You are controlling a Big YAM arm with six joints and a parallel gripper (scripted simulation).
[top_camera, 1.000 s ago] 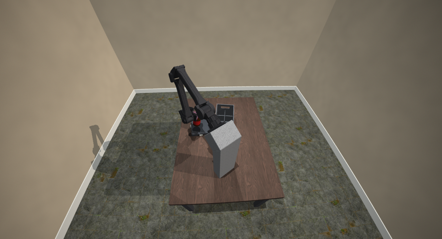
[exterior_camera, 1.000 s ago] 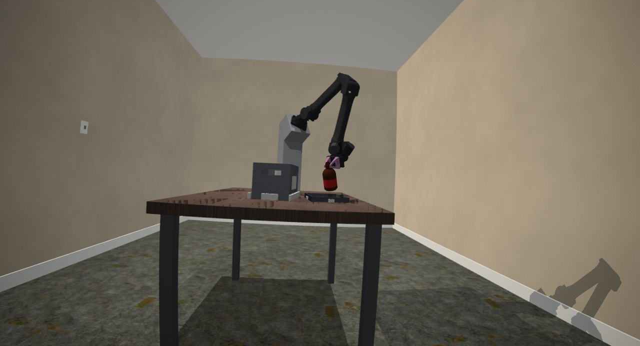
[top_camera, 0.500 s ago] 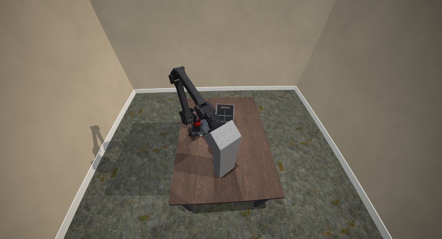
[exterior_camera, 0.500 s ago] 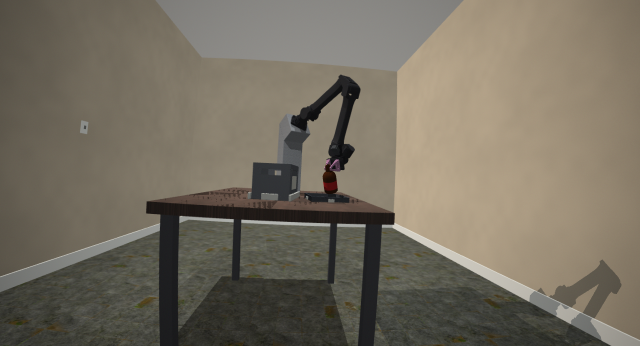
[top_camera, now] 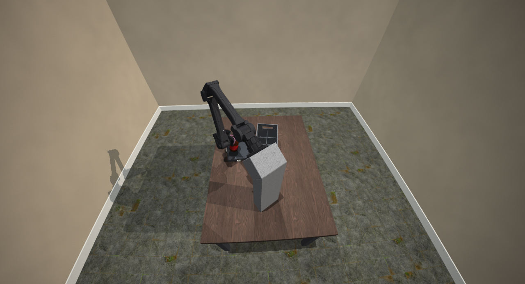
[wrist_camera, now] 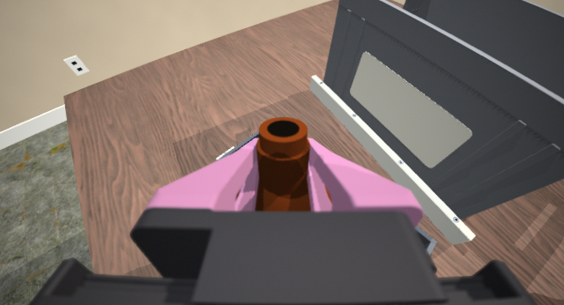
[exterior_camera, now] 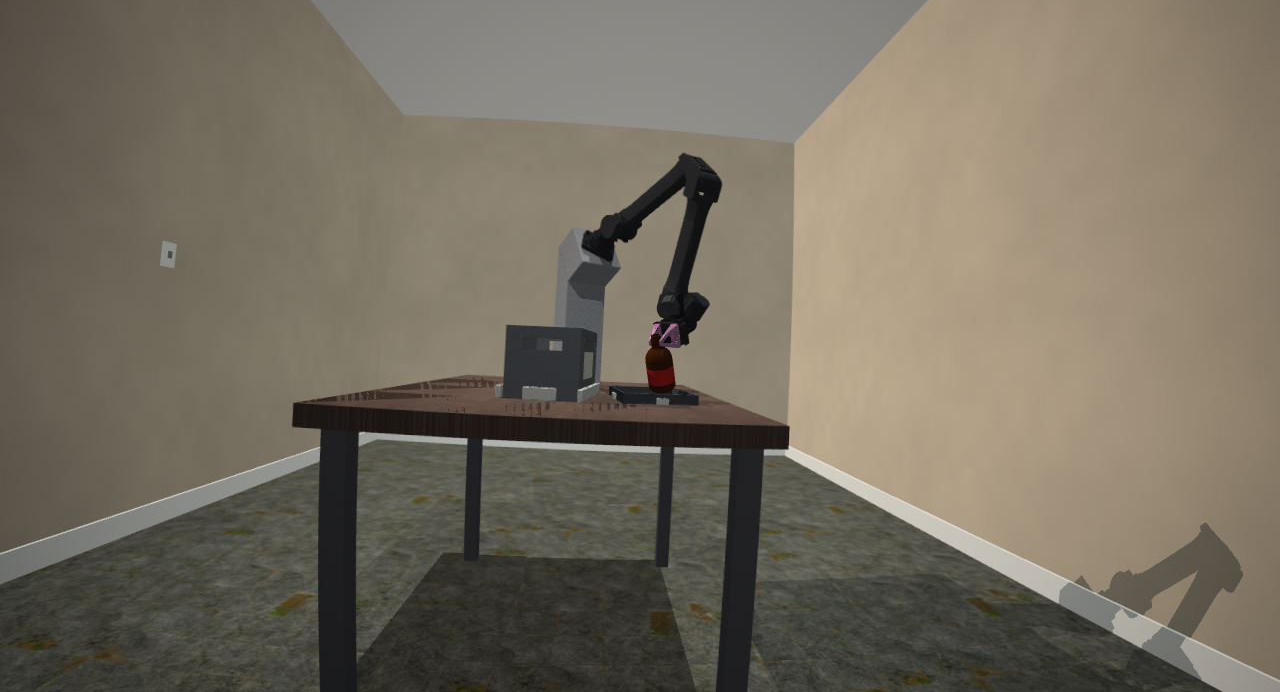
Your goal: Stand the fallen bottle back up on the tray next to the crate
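Now: hand 5 cm above the brown bottle, 2 cm past it and 1 cm to the right of it. Round my hand: dark grey tray (14 cm below, 1 cm to the right, 1 cm behind); dark crate (27 cm to the right, 7 cm below, 2 cm ahead).
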